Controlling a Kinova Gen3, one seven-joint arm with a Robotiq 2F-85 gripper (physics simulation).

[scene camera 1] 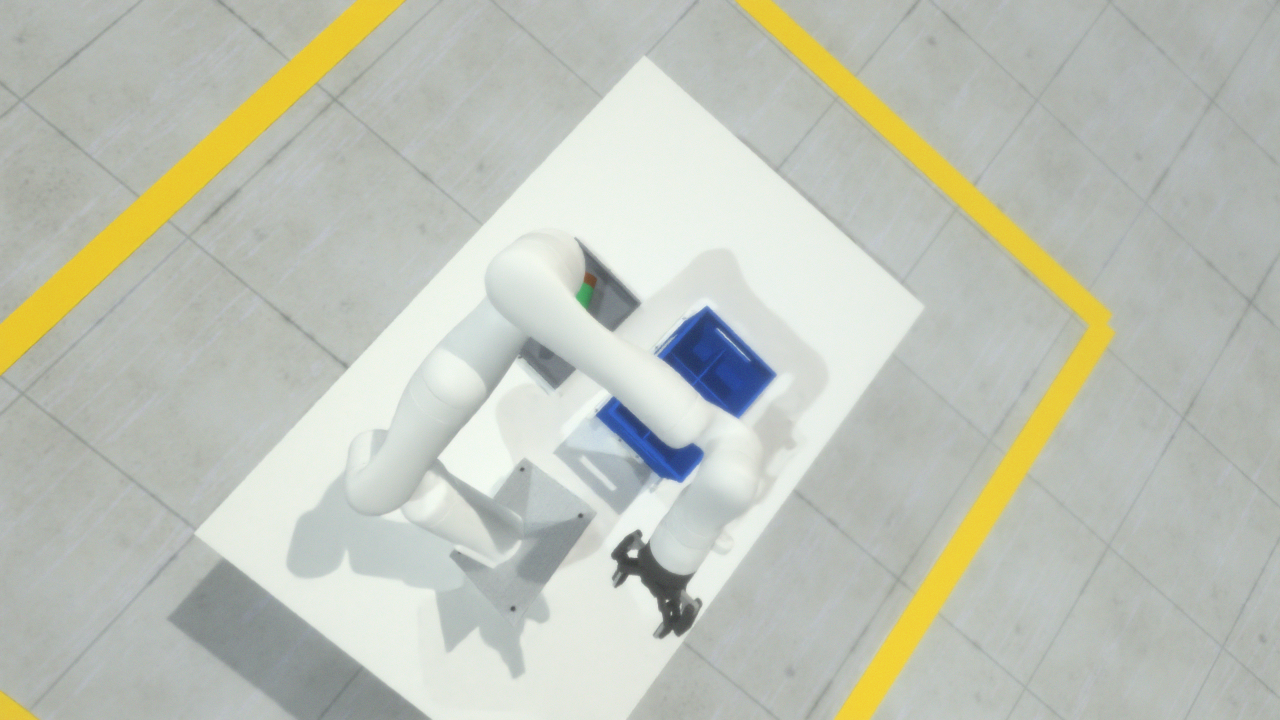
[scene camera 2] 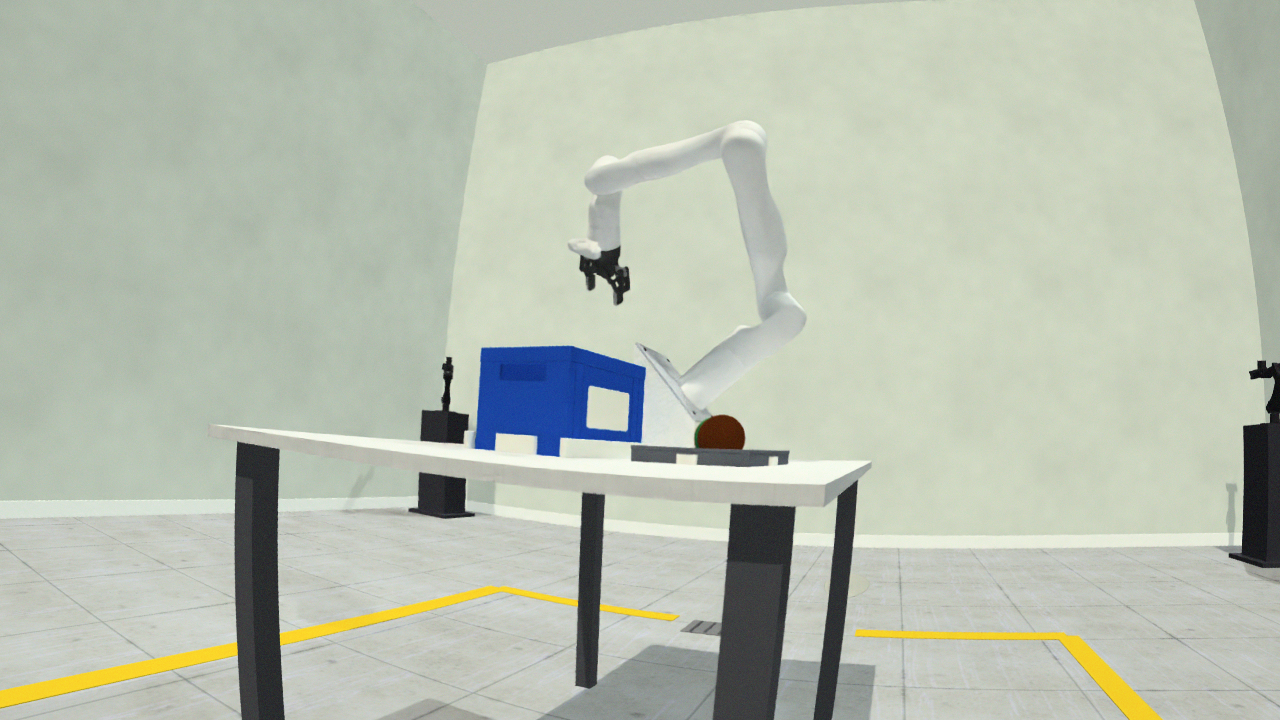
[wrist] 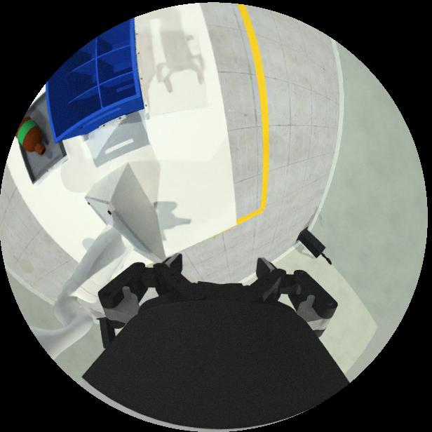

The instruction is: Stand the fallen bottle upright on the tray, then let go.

Scene:
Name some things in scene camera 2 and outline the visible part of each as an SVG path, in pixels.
My gripper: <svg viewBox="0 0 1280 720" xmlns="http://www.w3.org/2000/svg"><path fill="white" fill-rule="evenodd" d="M621 244L616 249L601 251L601 257L598 259L590 259L580 255L579 270L583 271L586 276L587 290L590 291L595 288L594 273L596 272L597 275L602 276L612 286L614 290L613 304L615 306L623 302L623 293L630 290L629 268L627 266L622 268L618 264Z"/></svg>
A brown bottle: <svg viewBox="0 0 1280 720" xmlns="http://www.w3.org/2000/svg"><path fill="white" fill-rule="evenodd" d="M694 433L695 448L742 450L744 447L745 431L741 423L729 415L710 417L701 422Z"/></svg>

